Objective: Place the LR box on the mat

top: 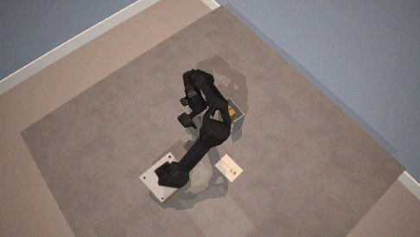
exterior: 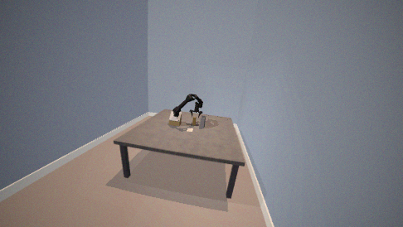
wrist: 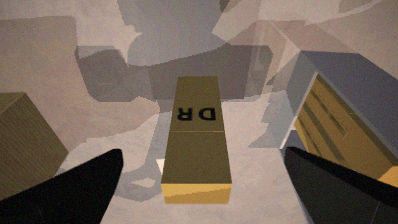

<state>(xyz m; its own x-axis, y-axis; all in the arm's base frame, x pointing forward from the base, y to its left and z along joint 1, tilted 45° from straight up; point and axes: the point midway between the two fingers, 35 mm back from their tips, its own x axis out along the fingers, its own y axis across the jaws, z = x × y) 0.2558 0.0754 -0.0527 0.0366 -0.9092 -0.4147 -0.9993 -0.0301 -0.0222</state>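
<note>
Now: the grey mat 3 cm to the left of my gripper tip and 11 cm below it.
</note>
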